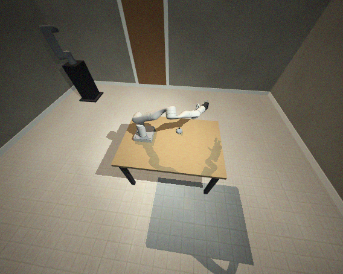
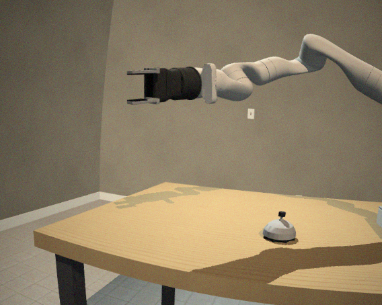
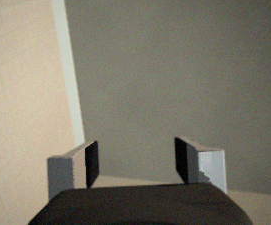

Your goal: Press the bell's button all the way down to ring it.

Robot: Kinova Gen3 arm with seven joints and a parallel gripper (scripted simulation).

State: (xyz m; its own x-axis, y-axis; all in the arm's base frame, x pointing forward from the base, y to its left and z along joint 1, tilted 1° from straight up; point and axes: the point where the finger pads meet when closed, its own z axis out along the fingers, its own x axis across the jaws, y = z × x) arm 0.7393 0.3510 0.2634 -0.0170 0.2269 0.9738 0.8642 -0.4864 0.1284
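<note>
Right now the black button is 300 mm behind my hand, 200 mm to the right of it and 270 mm below it. Also, from my hand: grey dome bell 300 mm behind, 200 mm to the right, 290 mm below.
</note>
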